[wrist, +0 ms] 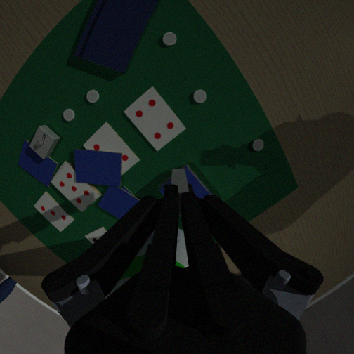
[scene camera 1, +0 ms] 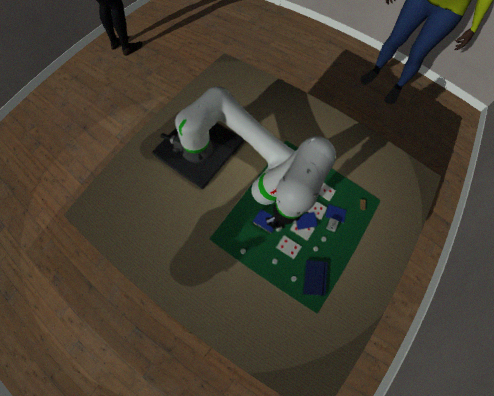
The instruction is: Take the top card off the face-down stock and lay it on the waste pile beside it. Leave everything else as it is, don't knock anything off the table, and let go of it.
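Places are measured from the arm's base along level axes (x up, y ahead, z left), in millimetres.
Where they show: gripper, between the fingertips: (scene camera 1: pixel 277 228); arm's base, origin of its link: (scene camera 1: pixel 197 149).
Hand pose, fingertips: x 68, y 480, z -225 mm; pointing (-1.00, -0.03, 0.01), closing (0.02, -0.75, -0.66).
Observation:
Things, the pixels of their top centre, and the offset from my fingertips. Level surfaces: height alone.
- face-down stock, centre of its top: (scene camera 1: pixel 266 220) dx -67, dy -57, dz +33 mm
- blue-backed card, centre of its top: (scene camera 1: pixel 306 220) dx -81, dy +102, dz +105 mm
- face-up card with red dots, centre of its top: (scene camera 1: pixel 302 228) dx -91, dy +100, dz +67 mm
- four-dot card, centre of its top: (scene camera 1: pixel 289 247) dx -91, dy +74, dz -29 mm
- green mat, height of its surface: dx -94 mm
- small grey box, centre of its top: (scene camera 1: pixel 333 223) dx -66, dy +217, dz +133 mm
- dark blue box, centre of its top: (scene camera 1: pixel 316 277) dx -82, dy +225, dz -108 mm
The face-down stock (scene camera 1: pixel 262 221) (wrist: pixel 198 183) is a blue-backed stack on the green mat; my fingers partly cover it in the wrist view. My gripper (scene camera 1: pixel 273 221) (wrist: pixel 178 178) is shut and empty, with its fingertips over or close to the stock; the height gap cannot be told. Another blue-backed card (wrist: pixel 119 202) lies to the left of the fingers in the wrist view. A blue-backed card (scene camera 1: pixel 306 220) (wrist: pixel 98 167) overlaps a face-up card with red dots (scene camera 1: pixel 301 232) (wrist: pixel 111 142). I cannot tell which cards form the waste pile.
A four-dot card (scene camera 1: pixel 288 247) (wrist: pixel 155 119), a five-dot card (wrist: pixel 76 186) and a three-dot card (wrist: pixel 54 212) lie on the green mat (scene camera 1: pixel 300 297) (wrist: pixel 225 120). A small grey box (scene camera 1: pixel 332 224) (wrist: pixel 44 142) rests on a blue card (wrist: pixel 36 167). White discs and a dark blue box (scene camera 1: pixel 315 277) (wrist: pixel 116 35) stand around.

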